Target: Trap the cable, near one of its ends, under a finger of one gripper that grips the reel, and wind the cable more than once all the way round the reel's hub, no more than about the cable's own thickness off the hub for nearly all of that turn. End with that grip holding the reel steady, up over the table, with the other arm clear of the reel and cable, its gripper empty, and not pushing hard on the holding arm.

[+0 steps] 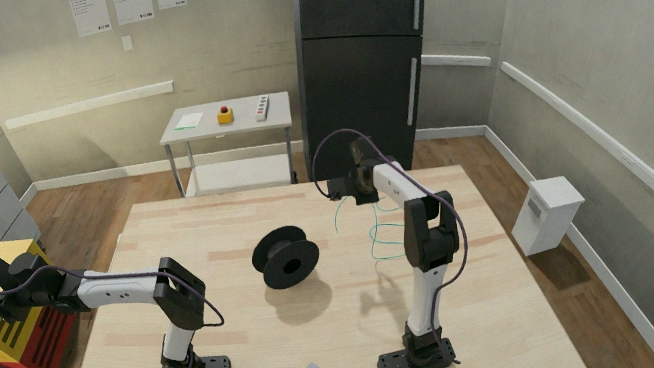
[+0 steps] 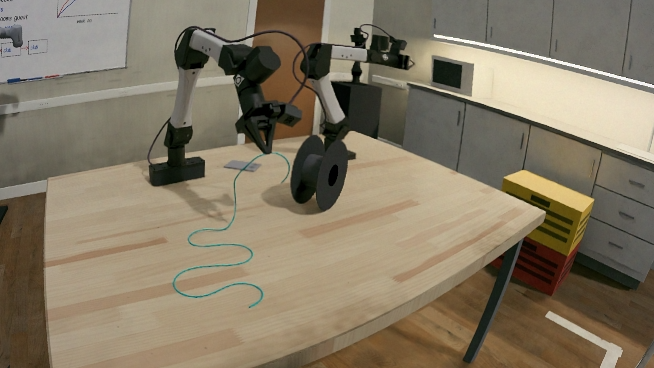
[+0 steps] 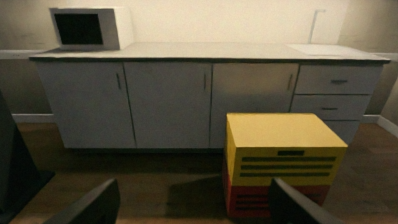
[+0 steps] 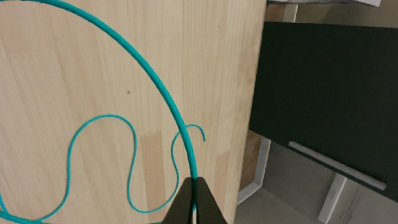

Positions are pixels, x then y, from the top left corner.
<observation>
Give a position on a black reel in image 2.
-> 324, 173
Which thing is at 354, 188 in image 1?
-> My right gripper.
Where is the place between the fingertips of my right gripper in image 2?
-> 268, 154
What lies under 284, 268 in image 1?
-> A black reel.
</observation>
